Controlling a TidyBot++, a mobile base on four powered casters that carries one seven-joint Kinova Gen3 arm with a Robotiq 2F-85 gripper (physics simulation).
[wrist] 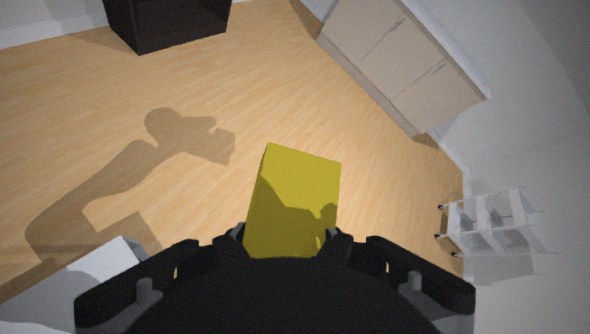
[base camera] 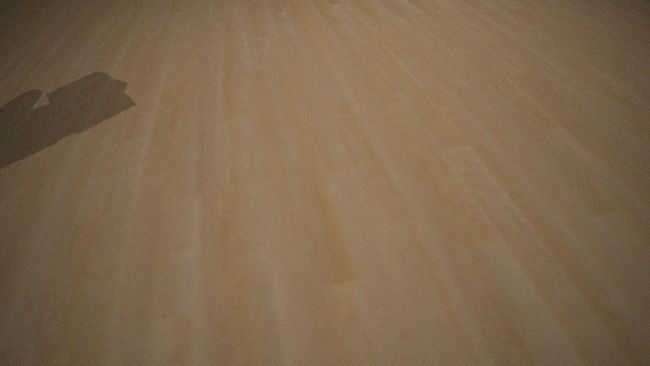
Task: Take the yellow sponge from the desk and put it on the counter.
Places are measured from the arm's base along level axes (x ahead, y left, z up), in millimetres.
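Where they show: gripper, between the fingertips: (wrist: 284, 233).
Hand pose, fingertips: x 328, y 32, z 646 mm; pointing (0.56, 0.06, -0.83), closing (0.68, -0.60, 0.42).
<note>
After its pixels a point has its place.
My gripper (wrist: 284, 233) {z 646, x 328, y 32 mm} is shut on the yellow sponge (wrist: 300, 185) {z 684, x 345, y 57 mm} in the wrist view. The sponge is held between the two fingertips and sticks out beyond them, above the wooden floor. A beige cabinet unit with a pale counter top (wrist: 445, 45) {z 496, x 2792, y 195 mm} stands along the wall at the upper right of the wrist view. The desk does not show in either view. The gripper and the sponge do not show in the base camera view.
A dark cabinet (wrist: 170, 25) {z -297, x 953, y 1484 mm} stands by the wall at the upper left of the wrist view. A white wheeled cart (wrist: 481, 217) {z 35, x 2223, y -1298 mm} stands at the right. The arm's shadow falls on the wooden floor (base camera: 325, 175) {z -397, x 491, y 17 mm} (wrist: 90, 85) {z -397, x 337, y 1187 mm}. Part of the white base (wrist: 112, 257) {z -14, x 105, y 202 mm} shows at the lower left.
</note>
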